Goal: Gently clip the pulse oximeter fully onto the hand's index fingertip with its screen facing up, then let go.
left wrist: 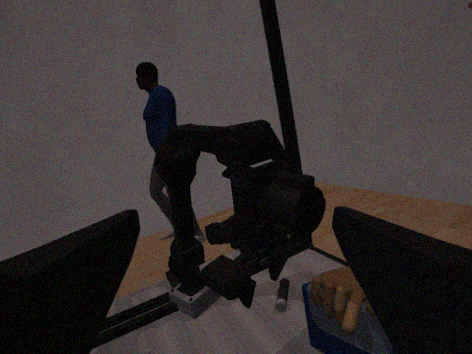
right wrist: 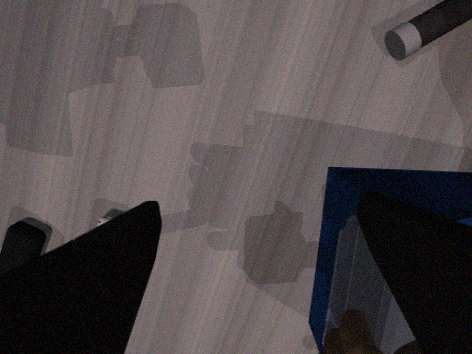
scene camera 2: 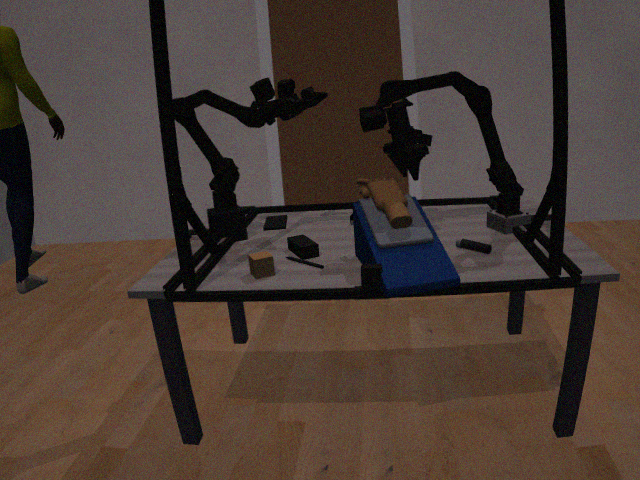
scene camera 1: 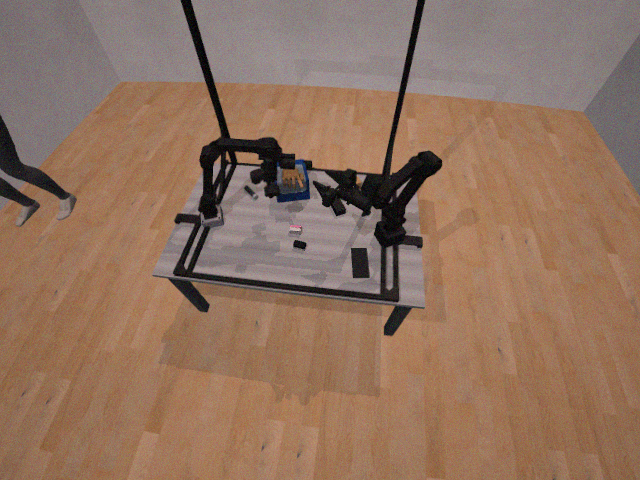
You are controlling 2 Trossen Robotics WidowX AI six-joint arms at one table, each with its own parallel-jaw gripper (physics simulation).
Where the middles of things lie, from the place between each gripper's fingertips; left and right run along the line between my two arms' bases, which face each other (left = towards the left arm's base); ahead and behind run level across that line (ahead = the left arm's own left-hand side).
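Scene:
The blue block [scene camera 2: 411, 269] sits 140 mm lower than my right hand, 40 mm to the left of it and 240 mm behind it.
As for my left hand, it's 360 mm past the blue block and 210 mm to the left of it, and it's 370 mm higher than the block too.

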